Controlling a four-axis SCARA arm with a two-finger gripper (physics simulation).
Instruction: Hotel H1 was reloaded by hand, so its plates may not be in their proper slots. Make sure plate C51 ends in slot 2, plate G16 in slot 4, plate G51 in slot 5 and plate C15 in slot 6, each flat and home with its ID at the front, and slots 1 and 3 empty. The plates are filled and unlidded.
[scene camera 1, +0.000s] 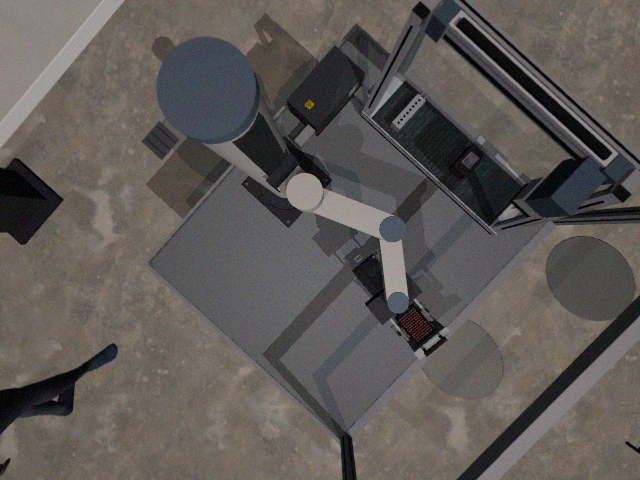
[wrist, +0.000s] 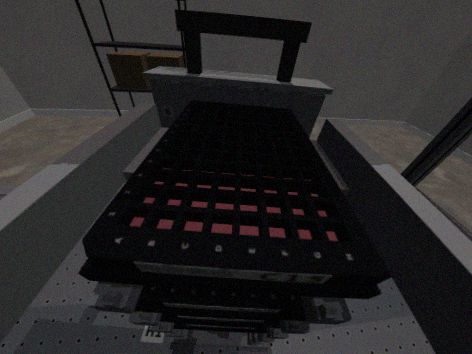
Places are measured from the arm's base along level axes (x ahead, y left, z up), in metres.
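Pixels of known places: gripper, fingertip midpoint: (scene camera 1: 419, 329) (wrist: 240, 126).
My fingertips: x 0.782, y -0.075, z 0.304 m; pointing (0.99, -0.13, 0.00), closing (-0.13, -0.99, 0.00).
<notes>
Ahead of a thing's pixels: the offset from my fingertips to its middle. "pt": to the spot under its first point. Level surfaces: height alone.
My gripper (scene camera 1: 413, 322) (wrist: 240, 126) is shut on plate C15 @(0.022 m back, 0.003 m left, 0.006 m down) (scene camera 1: 417, 327) (wrist: 232, 205), gripping its two long sides. The plate is black with pink-red wells and looks level; its front label is blurred. It is at the top of hotel H1 @(0.008 m ahead, 0.006 m right, 0.118 m down) (scene camera 1: 445, 332) (wrist: 240, 91), in front of the hotel's grey back wall and black handle. Under it in the wrist view, the front edges of several stacked plates @(0.022 m back, 0.005 m left, 0.050 m down) (wrist: 222, 306) show; their IDs cannot be read. The H1 tag @(0.066 m back, 0.110 m left, 0.291 m down) (wrist: 152, 334) is at the hotel's foot. The slots and any gap under plate C15 are hidden or too dark to tell.
A dark device @(0.193 m back, 0.027 m left, 0.257 m down) (scene camera 1: 368, 272) stands behind the hotel, partly under the arm. A black box @(pt 0.899 m back, 0.473 m left, 0.177 m down) (scene camera 1: 325, 87) with a yellow label and a large framed station (scene camera 1: 496, 227) stand at the deck's far side. The hotel is near the edge of the deck @(0.291 m down) (scene camera 1: 232, 279).
</notes>
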